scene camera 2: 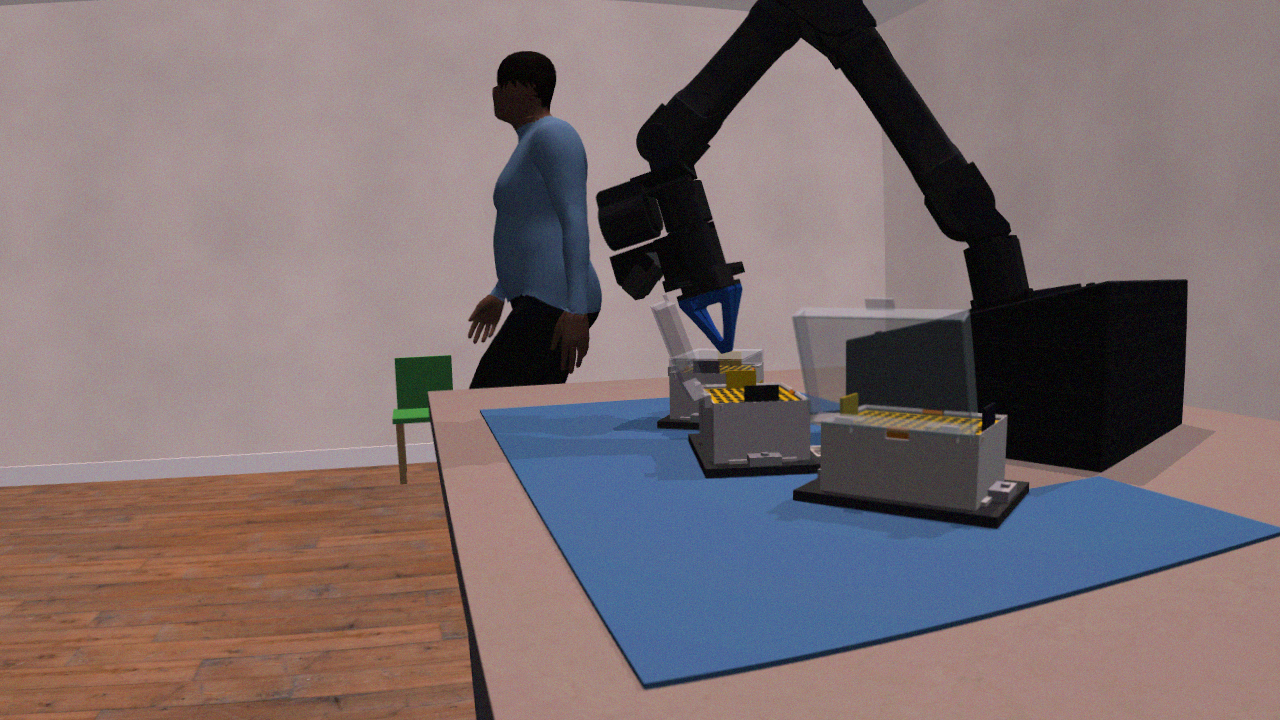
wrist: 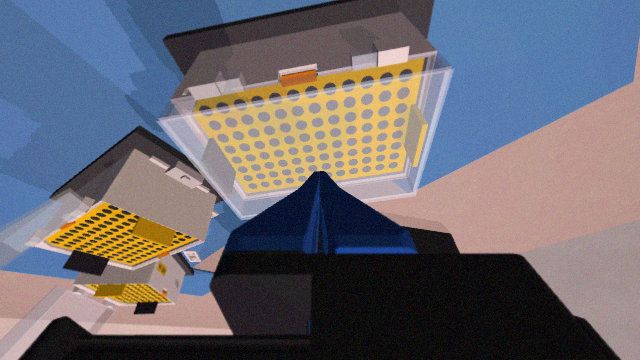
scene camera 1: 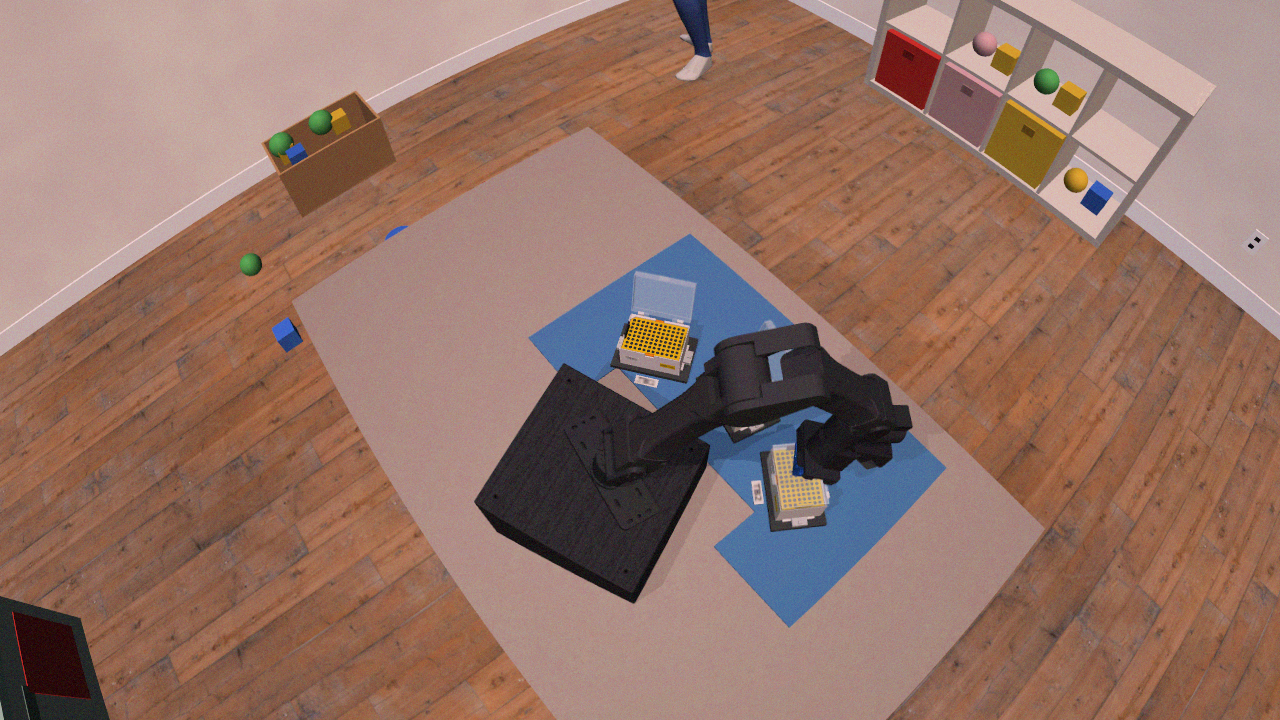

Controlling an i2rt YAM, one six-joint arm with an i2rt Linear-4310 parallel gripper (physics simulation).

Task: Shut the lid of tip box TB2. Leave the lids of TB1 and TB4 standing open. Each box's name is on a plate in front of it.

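Frame: origin at the arm's base, x ahead, y left, z up, level; millimetres.
Where they show: gripper, between the fingertips: (scene camera 2: 726,352) (wrist: 319,180) (scene camera 1: 795,474); arm's base, origin of its link: (scene camera 2: 1004,311) (scene camera 1: 610,470).
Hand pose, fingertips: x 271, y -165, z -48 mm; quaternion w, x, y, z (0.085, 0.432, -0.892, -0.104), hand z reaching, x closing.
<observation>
Things, the pixels of their top centre, and the offset from my fingertips. Level surfaces: height alone.
- Tip box TB2, centre of its top: (wrist: 319,181) (scene camera 2: 728,353) (scene camera 1: 794,474) 1 mm back, 1 mm left, 1 mm down
- middle box, centre of its top: (scene camera 2: 763,386) (wrist: 132,253) 21 mm ahead, 205 mm left, 12 mm down
- blue mat, height of its surface: 78 mm down
Tip box TB2 (scene camera 1: 799,499) (scene camera 2: 683,395) (wrist: 320,122) has its clear lid down over the yellow tip rack; whether it is fully latched cannot be told. My gripper (scene camera 2: 725,351) (wrist: 319,180) is shut and empty, its blue tips at or just above TB2's lid; in scene camera 1 the arm partly hides it. The middle box (scene camera 2: 756,431) (wrist: 162,195) has its lid (scene camera 2: 671,329) tilted open; the arm largely hides this box in scene camera 1. Another box (scene camera 1: 656,342) (scene camera 2: 904,463) (wrist: 131,293) has its lid (scene camera 1: 663,297) (scene camera 2: 886,358) upright and open. The name plates are too small to read surely.
The boxes sit in dark holders on a blue mat (scene camera 1: 805,573) (scene camera 2: 716,582). The black arm base (scene camera 1: 581,501) (scene camera 2: 1136,358) stands beside the mat. The arm arches over the middle box. A person (scene camera 2: 541,214) stands beyond the table.
</observation>
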